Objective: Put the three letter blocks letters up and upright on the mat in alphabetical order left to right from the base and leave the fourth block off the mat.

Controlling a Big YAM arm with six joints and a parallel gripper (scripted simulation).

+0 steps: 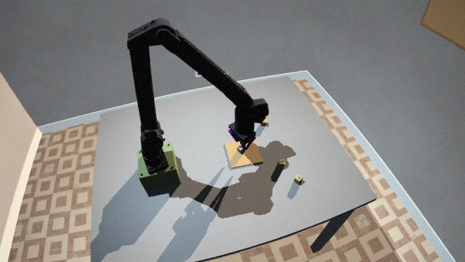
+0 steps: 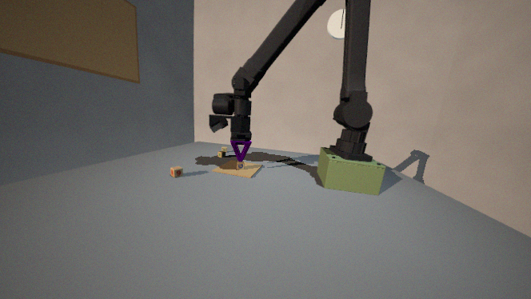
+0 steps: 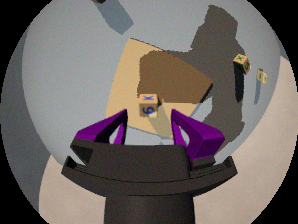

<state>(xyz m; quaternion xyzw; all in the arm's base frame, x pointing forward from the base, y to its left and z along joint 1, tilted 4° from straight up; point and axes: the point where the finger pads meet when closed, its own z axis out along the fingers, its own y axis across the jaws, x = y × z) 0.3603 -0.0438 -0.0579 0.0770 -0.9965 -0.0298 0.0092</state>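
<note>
Now: the tan mat 5 cm below my hand and 1 cm to the right of it. From my hand the other things lie so: block (25 cm to the right, 13 cm ahead, 3 cm below).
</note>
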